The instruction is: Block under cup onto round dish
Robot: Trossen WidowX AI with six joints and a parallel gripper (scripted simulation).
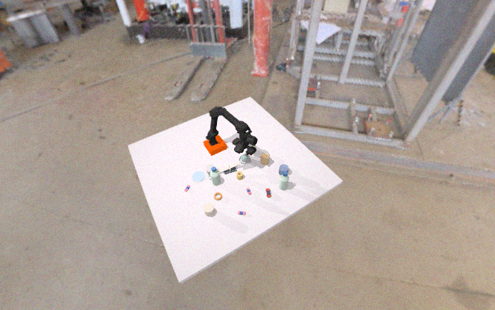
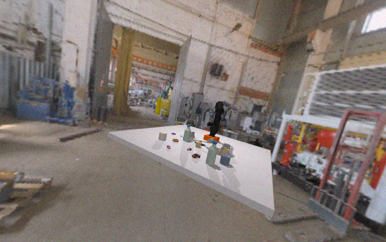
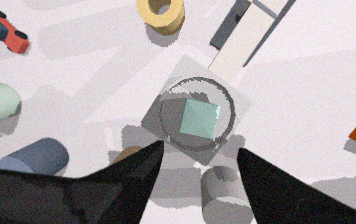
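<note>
Now: gripper tip 1 cm to the left of the pale green block and 4 cm above it. Also, from my gripper tip: cup: 9 cm behind, 14 cm to the left, 9 cm below; yellow spool: 9 cm ahead, 10 cm to the right, 11 cm below; balance: 2 cm behind, 13 cm to the right, 9 cm below.
</note>
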